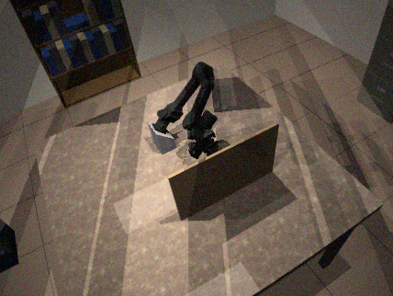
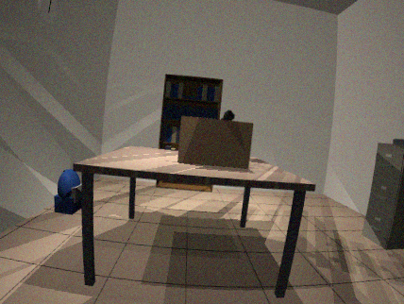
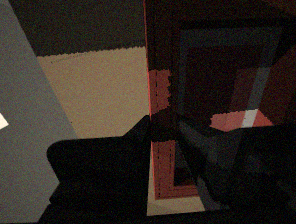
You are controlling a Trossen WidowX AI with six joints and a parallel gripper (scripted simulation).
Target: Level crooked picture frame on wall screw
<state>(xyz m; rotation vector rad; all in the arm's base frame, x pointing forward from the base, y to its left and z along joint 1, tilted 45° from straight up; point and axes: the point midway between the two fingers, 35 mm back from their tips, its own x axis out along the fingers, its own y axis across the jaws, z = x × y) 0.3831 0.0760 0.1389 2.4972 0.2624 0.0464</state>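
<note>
The picture frame lies 50 mm below my gripper tip and 10 mm to the left of it. From my gripper tip the other things lie so: wall panel 60 mm below, 10 mm to the left, 10 mm ahead.
</note>
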